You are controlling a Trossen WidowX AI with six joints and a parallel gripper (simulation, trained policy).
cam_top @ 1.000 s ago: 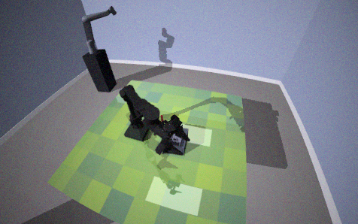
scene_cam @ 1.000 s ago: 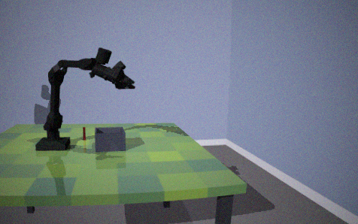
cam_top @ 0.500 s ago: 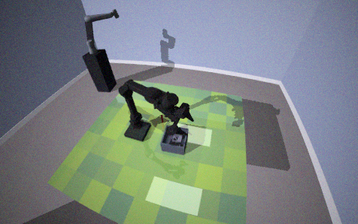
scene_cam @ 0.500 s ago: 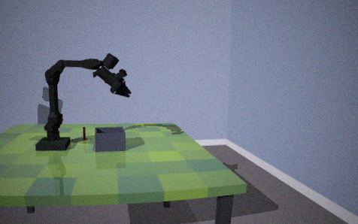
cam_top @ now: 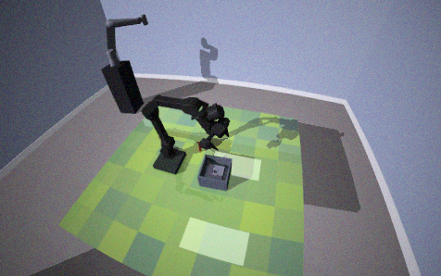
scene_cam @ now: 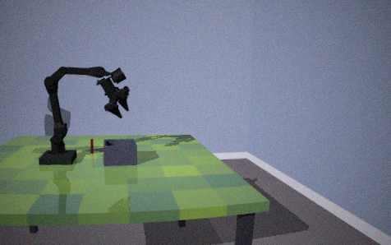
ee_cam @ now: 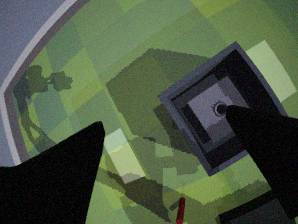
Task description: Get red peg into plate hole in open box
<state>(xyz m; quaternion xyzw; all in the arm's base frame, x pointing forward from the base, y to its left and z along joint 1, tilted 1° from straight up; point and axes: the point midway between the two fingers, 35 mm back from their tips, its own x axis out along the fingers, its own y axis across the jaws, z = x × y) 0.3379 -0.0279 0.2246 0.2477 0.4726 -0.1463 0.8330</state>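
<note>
The red peg lies 17 cm behind my gripper tip, 13 cm to the left of it and 19 cm below it. Round my gripper tip: grey box 4 cm behind, 6 cm to the right, 20 cm below.
</note>
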